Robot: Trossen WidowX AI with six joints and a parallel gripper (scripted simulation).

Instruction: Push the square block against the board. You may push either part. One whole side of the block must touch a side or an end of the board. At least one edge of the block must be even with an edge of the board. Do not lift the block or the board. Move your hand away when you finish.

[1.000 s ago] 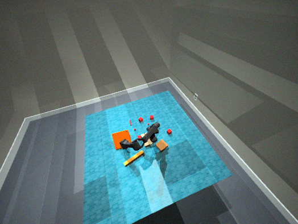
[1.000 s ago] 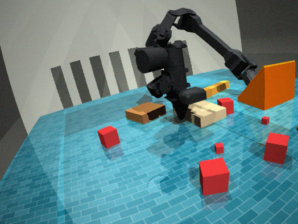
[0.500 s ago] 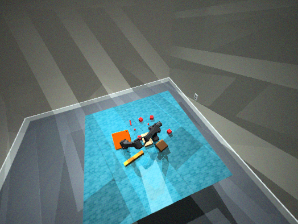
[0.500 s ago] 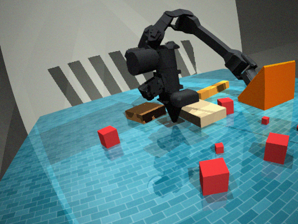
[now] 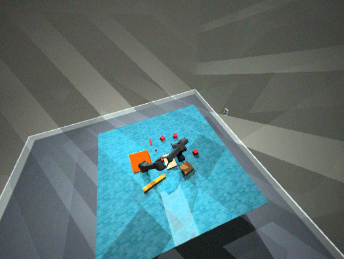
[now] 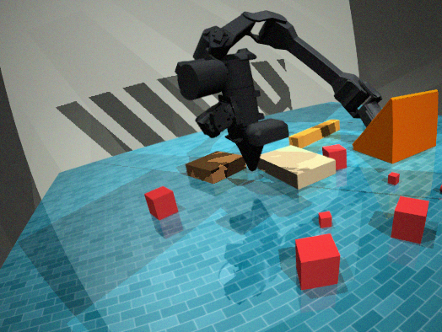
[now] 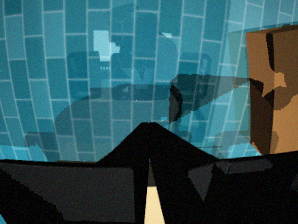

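Now: the pale tan flat board 10 cm behind my gripper tip and 2 cm below it. Also, from my gripper tip: flat brown square block 2 cm ahead, 13 cm to the right, 2 cm below; then long narrow orange board 30 cm behind, 14 cm to the right, 2 cm below.
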